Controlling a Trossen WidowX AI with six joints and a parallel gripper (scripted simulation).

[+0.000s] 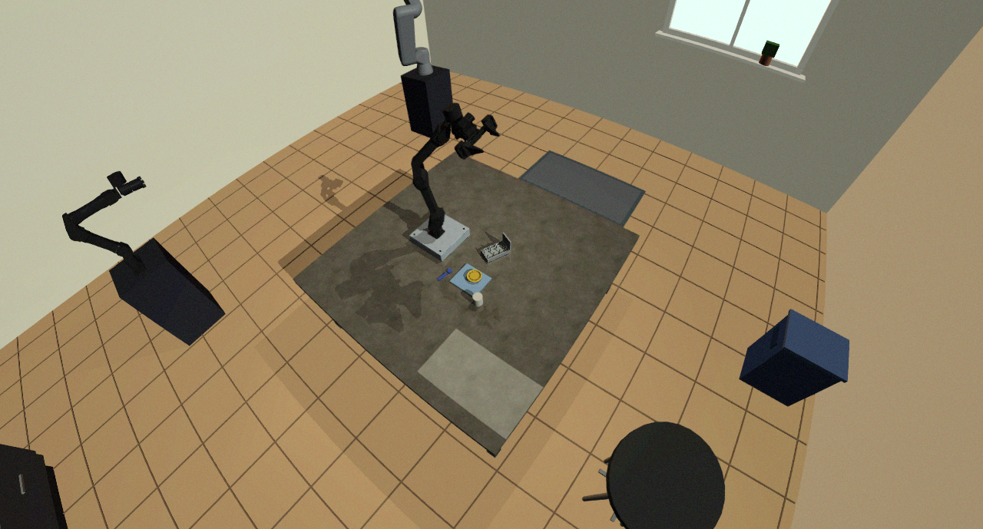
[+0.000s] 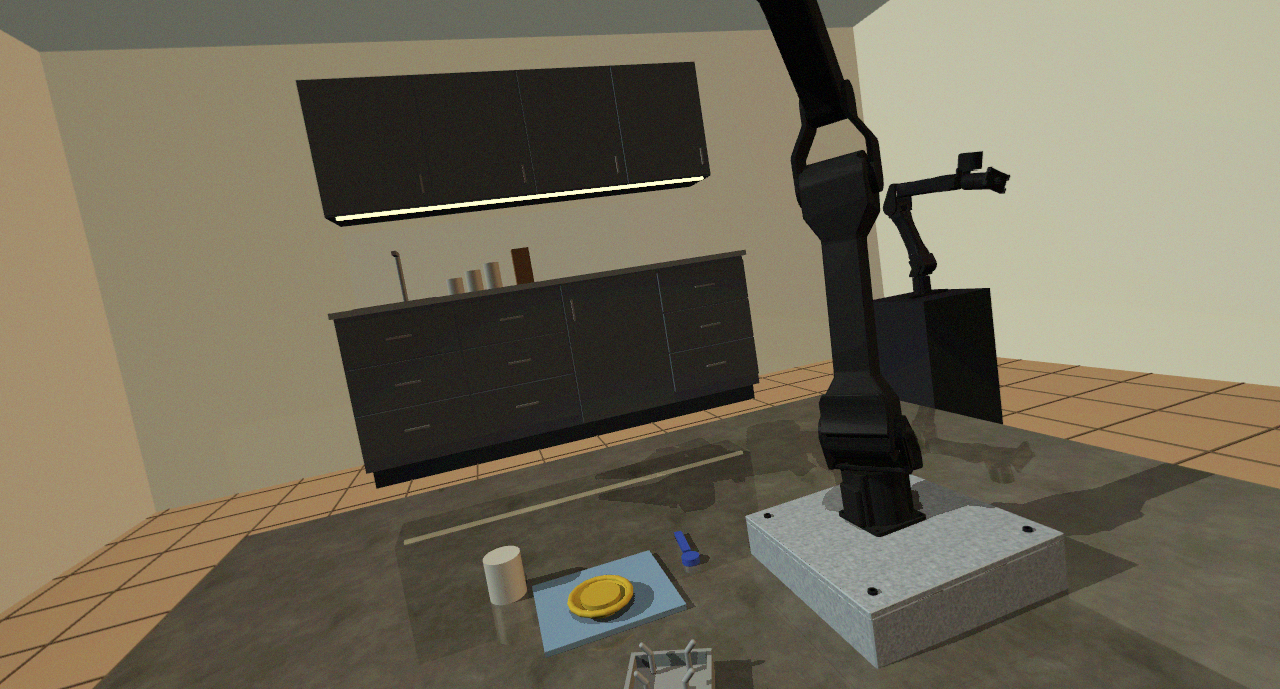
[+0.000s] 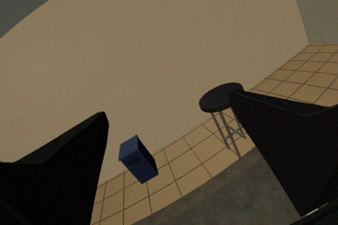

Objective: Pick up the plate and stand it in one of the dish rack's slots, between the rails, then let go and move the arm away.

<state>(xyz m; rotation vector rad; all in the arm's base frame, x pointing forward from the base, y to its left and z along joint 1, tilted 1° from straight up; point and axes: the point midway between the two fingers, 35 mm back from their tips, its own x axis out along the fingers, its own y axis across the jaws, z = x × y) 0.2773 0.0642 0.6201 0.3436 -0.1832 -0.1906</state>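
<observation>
Now: gripper tip 2 cm past the yellow plate, 14 cm to the left of it and 65 cm above it. Round my gripper tip: white cup: 7 cm ahead, 23 cm to the right, 65 cm below; grey dish rack: 3 cm behind, 5 cm to the left, 65 cm below; blue mat: 3 cm behind, 16 cm to the right, 67 cm below.
</observation>
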